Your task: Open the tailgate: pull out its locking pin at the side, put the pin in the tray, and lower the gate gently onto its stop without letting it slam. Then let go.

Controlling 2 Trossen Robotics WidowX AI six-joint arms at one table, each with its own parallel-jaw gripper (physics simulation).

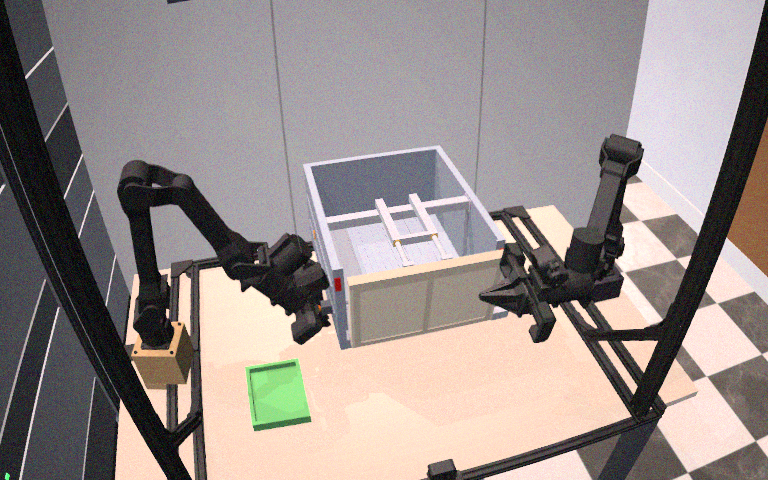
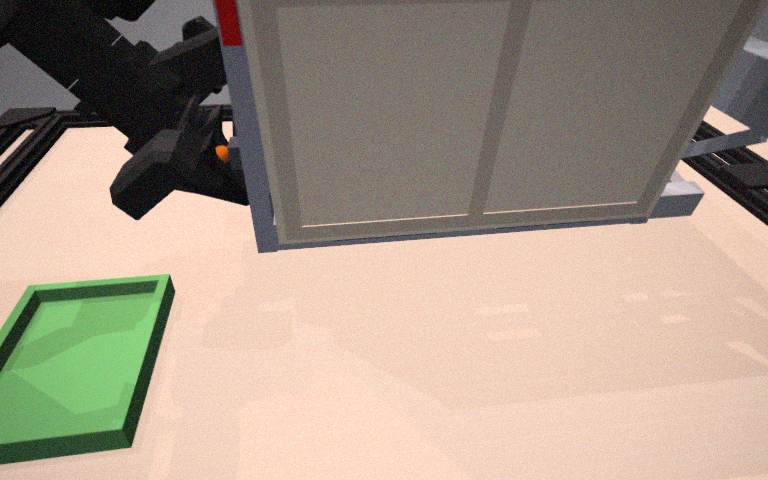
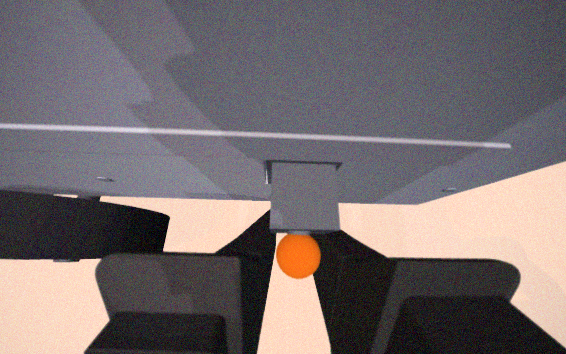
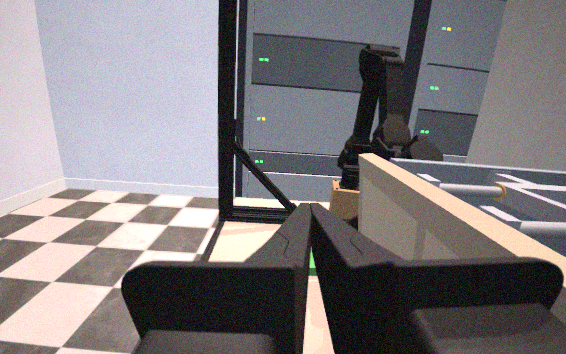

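Seen in the pictures: left gripper, fingertip midpoint: (image 1: 328, 322); right gripper, fingertip midpoint: (image 1: 479, 296) (image 4: 308, 211); left arm's base, origin of the base link: (image 1: 157, 338) (image 4: 349, 186).
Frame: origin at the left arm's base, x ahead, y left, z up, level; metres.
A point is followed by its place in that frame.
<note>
The cream tailgate (image 1: 427, 302) @(x 0.550, y -0.012, z 0.089 m) (image 2: 390, 113) @(x 0.486, y -0.024, z 0.090 m) (image 4: 395, 215) @(x 0.511, y -0.026, z 0.140 m) stands upright, closing the front of the grey box. The locking pin's orange knob (image 2: 222, 152) @(x 0.340, y 0.065, z 0.012 m) (image 3: 298, 255) @(x 0.338, y 0.071, z 0.015 m) sits against a small grey block (image 3: 305, 197) @(x 0.354, y 0.073, z 0.019 m) on the box's left side, so the pin is in its hole. My left gripper (image 3: 290, 216) @(x 0.356, y 0.073, z -0.036 m) is shut on the locking pin at its knob; its fingertips are partly hidden behind the block. My right gripper (image 1: 481, 295) @(x 0.624, y -0.105, z 0.184 m) (image 4: 308, 211) @(x 0.624, y -0.105, z 0.184 m) is shut and empty, near the gate's right end on its outer side. The green tray (image 1: 277, 394) @(x 0.247, y -0.066, z -0.101 m) (image 2: 79, 362) @(x 0.252, y -0.070, z -0.101 m) is empty.
The grey truck-bed box (image 1: 335, 283) @(x 0.385, y -0.005, z 0.140 m) (image 2: 240, 107) @(x 0.387, y -0.004, z 0.082 m) stands behind the gate, with two pale bars (image 1: 388, 221) @(x 0.487, y 0.124, z 0.179 m) inside. A dark frame (image 1: 197, 362) @(x 0.064, y 0.012, z -0.089 m) runs along the table (image 1: 396, 441) @(x 0.481, y -0.186, z -0.109 m). The tray lies left of the gate, towards the front.
</note>
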